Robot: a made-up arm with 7 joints. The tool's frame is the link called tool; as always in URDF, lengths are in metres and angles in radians.
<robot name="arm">
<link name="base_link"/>
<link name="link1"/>
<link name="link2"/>
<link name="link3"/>
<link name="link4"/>
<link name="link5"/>
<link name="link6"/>
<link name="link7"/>
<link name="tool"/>
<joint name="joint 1" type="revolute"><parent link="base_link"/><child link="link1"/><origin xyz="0 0 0.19" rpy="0 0 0"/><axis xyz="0 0 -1"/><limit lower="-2.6" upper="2.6" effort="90" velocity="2.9"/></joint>
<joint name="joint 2" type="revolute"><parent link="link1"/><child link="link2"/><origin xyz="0.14 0.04 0.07" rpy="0 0 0"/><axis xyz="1 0 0"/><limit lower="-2.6" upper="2.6" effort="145" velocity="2.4"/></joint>
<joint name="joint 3" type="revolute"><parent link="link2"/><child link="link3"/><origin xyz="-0.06 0.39 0.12" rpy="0 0 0"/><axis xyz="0 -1 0"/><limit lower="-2.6" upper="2.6" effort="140" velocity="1.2"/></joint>
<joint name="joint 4" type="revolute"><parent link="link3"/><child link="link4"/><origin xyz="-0.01 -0.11 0.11" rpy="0 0 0"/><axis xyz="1 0 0"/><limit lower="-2.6" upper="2.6" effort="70" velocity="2.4"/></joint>
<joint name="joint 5" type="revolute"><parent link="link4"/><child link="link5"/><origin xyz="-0.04 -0.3 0.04" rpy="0 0 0"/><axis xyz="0 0 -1"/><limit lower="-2.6" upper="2.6" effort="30" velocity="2.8"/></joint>
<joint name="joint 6" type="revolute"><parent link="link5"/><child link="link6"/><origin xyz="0.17 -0.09 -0.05" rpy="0 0 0"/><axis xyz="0 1 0"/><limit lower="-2.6" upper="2.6" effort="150" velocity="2.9"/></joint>
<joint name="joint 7" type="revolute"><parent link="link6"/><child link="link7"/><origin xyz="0.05 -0.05 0.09" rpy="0 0 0"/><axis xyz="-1 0 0"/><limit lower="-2.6" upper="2.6" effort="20" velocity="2"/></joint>
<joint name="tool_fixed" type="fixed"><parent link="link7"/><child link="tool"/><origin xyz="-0.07 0.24 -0.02" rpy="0 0 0"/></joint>
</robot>
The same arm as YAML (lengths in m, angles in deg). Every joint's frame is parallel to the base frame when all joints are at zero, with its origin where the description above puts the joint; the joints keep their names.
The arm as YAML. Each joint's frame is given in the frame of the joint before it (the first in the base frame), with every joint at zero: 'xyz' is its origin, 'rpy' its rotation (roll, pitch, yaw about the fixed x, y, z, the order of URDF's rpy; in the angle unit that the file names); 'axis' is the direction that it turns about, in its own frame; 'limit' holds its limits. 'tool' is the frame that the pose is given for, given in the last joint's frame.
units:
  length: m
  angle: deg
joints:
  - name: joint 1
    type: revolute
    origin:
      xyz: [0.0, 0.0, 0.19]
      rpy: [0.0, 0.0, 0.0]
    axis: "-z"
    limit:
      lower: -148.97
      upper: 148.97
  - name: joint 2
    type: revolute
    origin:
      xyz: [0.14, 0.04, 0.07]
      rpy: [0.0, 0.0, 0.0]
    axis: "+x"
    limit:
      lower: -148.97
      upper: 148.97
  - name: joint 3
    type: revolute
    origin:
      xyz: [-0.06, 0.39, 0.12]
      rpy: [0.0, 0.0, 0.0]
    axis: "-y"
    limit:
      lower: -148.97
      upper: 148.97
  - name: joint 4
    type: revolute
    origin:
      xyz: [-0.01, -0.11, 0.11]
      rpy: [0.0, 0.0, 0.0]
    axis: "+x"
    limit:
      lower: -148.97
      upper: 148.97
  - name: joint 5
    type: revolute
    origin:
      xyz: [-0.04, -0.3, 0.04]
      rpy: [0.0, 0.0, 0.0]
    axis: "-z"
    limit:
      lower: -148.97
      upper: 148.97
  - name: joint 6
    type: revolute
    origin:
      xyz: [0.17, -0.09, -0.05]
      rpy: [0.0, 0.0, 0.0]
    axis: "+y"
    limit:
      lower: -148.97
      upper: 148.97
  - name: joint 7
    type: revolute
    origin:
      xyz: [0.05, -0.05, 0.09]
      rpy: [0.0, 0.0, 0.0]
    axis: "-x"
    limit:
      lower: -148.97
      upper: 148.97
tool:
  origin:
    xyz: [-0.07, 0.24, -0.02]
    rpy: [0.0, 0.0, 0.0]

